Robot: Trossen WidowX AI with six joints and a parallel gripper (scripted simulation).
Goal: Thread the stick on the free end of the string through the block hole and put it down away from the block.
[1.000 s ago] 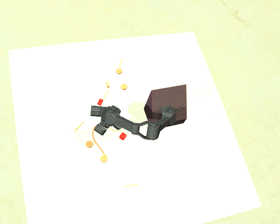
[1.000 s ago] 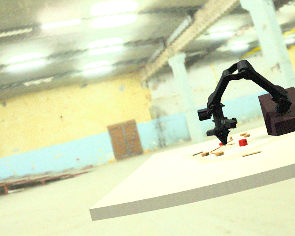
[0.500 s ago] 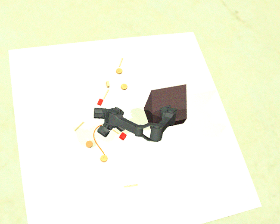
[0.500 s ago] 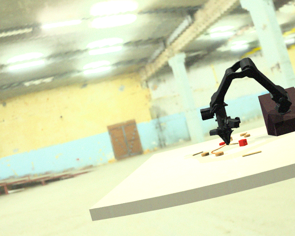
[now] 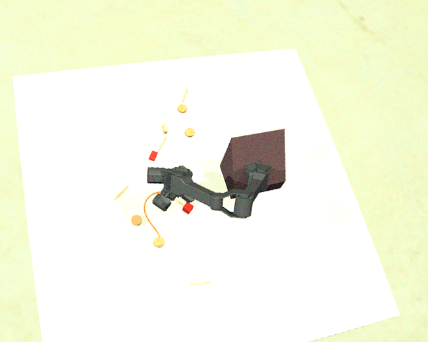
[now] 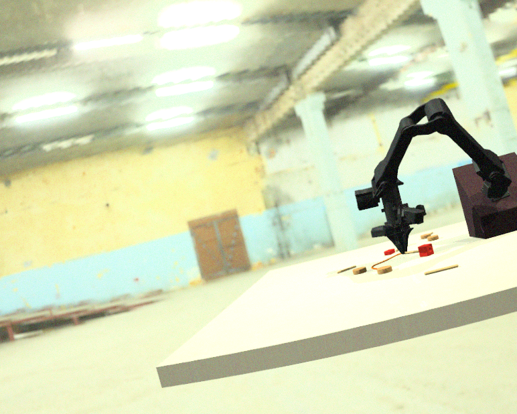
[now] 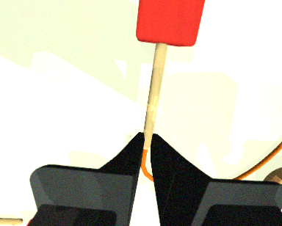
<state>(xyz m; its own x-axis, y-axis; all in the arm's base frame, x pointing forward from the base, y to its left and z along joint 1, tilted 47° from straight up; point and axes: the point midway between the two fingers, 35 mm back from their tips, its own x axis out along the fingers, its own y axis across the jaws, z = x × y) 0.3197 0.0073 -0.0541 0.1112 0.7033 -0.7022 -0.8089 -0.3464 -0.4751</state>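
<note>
My gripper tip is 70 mm to the right of the red block and 50 mm past it. The rest, counted from my gripper tip: thin wooden stick: 10 mm to the left, 10 mm behind; small pale block: 290 mm to the right, 80 mm behind; round wooden button: 160 mm to the left, 100 mm ahead, 10 mm below.
</note>
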